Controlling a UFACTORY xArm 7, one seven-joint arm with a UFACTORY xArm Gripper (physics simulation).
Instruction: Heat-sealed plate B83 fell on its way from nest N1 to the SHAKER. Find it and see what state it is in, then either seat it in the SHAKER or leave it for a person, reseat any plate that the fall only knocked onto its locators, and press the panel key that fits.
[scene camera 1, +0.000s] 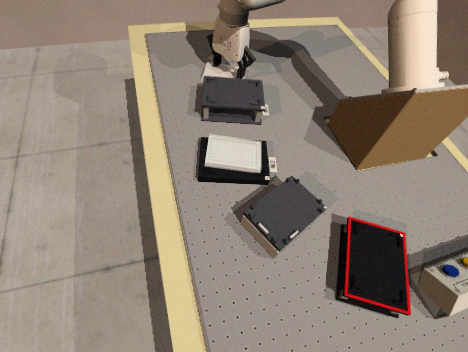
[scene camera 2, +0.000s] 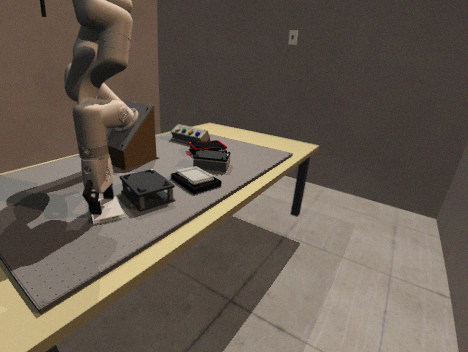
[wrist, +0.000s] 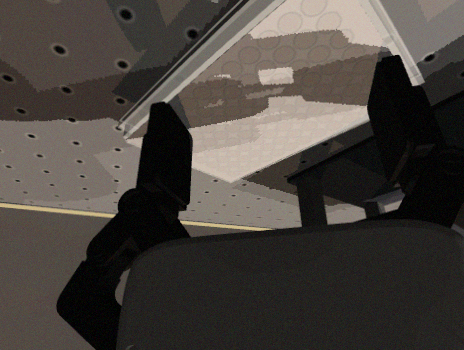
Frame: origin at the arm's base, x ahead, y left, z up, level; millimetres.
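Seen in the pictures: gripper, between the fingertips: (scene camera 1: 228, 71) (scene camera 2: 102, 205) (wrist: 269, 102); arm's base, origin of its link: (scene camera 1: 411, 90).
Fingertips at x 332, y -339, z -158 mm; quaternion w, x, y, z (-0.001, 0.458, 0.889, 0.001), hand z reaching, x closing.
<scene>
Offsets run from my fingertips to a thing's top centre. "spot": to the spot under its first point.
A whitish plate {dx +13, dy +1, dz -1 mm} (scene camera 1: 214, 72) (scene camera 2: 108, 215) (wrist: 235, 145) lies on the perforated mat beside the dark raised stand. Rows of round wells show through its surface in the wrist view, crossed by shadows; no label is readable. My gripper (scene camera 1: 229, 69) (scene camera 2: 102, 202) (wrist: 269, 102) is open, pointing down, with its fingers spread across the plate and nothing gripped. A second white plate {dx +79, dy +328, dz +28 mm} (scene camera 1: 233, 153) (scene camera 2: 195, 174) sits slightly skewed on a black nest {dx +79, dy +332, dz +12 mm} (scene camera 1: 207, 176) (scene camera 2: 206, 186). I cannot tell which station is the SHAKER. The key panel {dx -305, dy +727, dz +69 mm} (scene camera 1: 442, 290) (scene camera 2: 191, 133) has coloured keys.
The dark raised stand (scene camera 1: 233, 92) (scene camera 2: 146, 181) is close to my gripper. A turned grey-topped block {spot: dx +29, dy +511, dz +40 mm} (scene camera 1: 285, 212) (scene camera 2: 212, 161) and a red-edged black station {dx -114, dy +647, dz +31 mm} (scene camera 1: 377, 265) (scene camera 2: 207, 146) stand beyond the nest. A brown wedge-shaped housing (scene camera 1: 395, 132) (scene camera 2: 137, 147) stands by the arm.
</scene>
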